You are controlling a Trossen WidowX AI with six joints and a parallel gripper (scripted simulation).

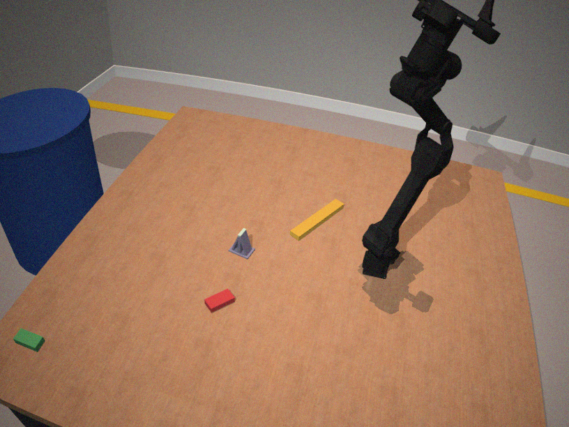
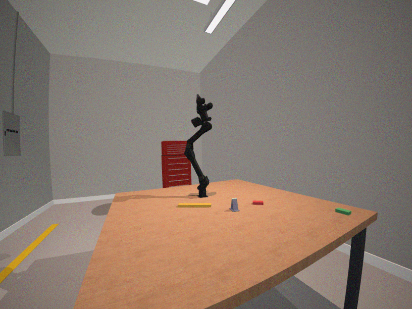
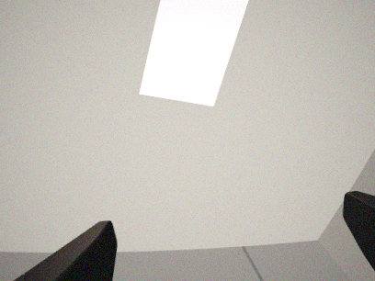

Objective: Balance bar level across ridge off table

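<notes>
The yellow bar lies 77 cm below my gripper tip, 22 cm ahead of it and 14 cm to the right of it. Round my gripper tip: green block: 78 cm ahead, 77 cm below, 50 cm to the left; then red block: 77 cm below, 39 cm ahead, 24 cm to the left.
</notes>
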